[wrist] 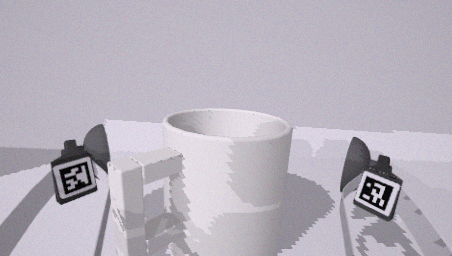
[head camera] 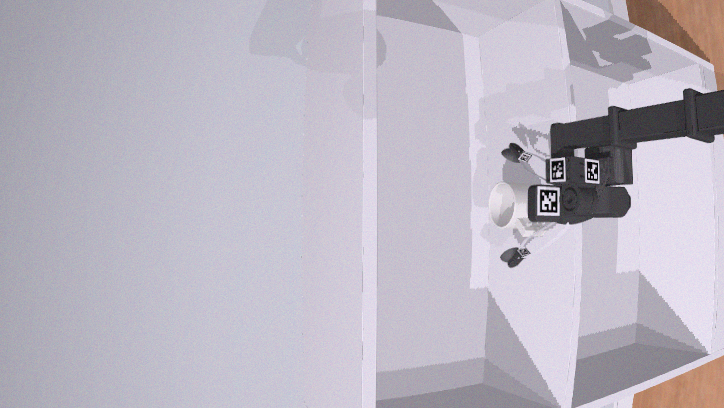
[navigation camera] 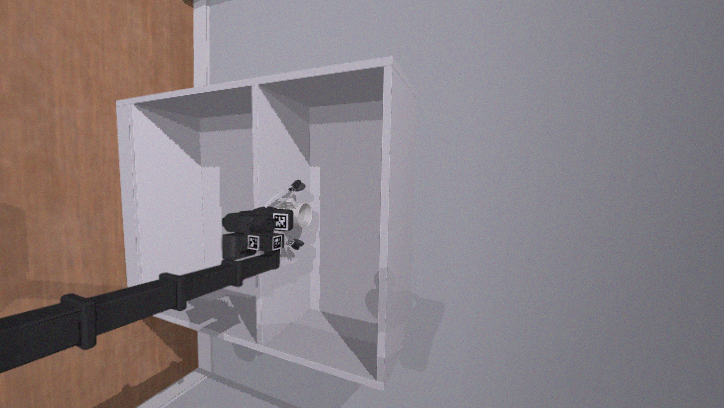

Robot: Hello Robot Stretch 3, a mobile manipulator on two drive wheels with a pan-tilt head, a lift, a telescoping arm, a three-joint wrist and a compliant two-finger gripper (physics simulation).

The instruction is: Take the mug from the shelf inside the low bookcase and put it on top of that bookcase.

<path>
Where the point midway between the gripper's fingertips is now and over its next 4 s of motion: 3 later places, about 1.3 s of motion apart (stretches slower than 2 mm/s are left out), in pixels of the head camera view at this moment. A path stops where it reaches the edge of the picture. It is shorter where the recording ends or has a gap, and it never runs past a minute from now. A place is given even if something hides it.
The gripper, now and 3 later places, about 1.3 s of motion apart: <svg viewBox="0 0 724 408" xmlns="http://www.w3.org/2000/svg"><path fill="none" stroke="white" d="M506 205L495 204L503 203L577 201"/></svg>
</path>
